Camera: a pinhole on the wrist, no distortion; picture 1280 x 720 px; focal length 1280.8 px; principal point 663.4 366.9 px. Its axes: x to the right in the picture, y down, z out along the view. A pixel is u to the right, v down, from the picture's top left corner.
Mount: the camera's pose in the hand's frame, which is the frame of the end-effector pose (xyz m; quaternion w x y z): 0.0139 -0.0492 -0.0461 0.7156 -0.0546 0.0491 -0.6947
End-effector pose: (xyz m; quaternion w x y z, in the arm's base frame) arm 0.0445 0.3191 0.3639 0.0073 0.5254 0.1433 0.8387
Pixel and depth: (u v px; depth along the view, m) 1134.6 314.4 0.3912
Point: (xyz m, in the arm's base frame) 0.2955 0.5907 0.5092
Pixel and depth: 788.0 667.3 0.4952
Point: 0.3187 0.5369 0.6936
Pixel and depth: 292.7 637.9 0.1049
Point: 0.0675 0.3564 0.4259
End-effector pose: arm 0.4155 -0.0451 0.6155 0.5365 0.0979 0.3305 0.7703
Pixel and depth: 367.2 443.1 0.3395
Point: 0.5020 0.1361 0.8377
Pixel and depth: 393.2 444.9 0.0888
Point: 0.4457 0.0057 0.6221
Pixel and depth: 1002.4 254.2 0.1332
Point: 0.5141 0.0278 0.6264
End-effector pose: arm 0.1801 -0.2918 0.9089 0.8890 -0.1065 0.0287 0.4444
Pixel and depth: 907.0 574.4 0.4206
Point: 0.3499 -0.1722 1.2596
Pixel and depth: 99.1 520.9 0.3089
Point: 0.1519 -0.1125 1.1277
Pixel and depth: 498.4 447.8 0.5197
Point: 0.2135 -0.0842 1.3390
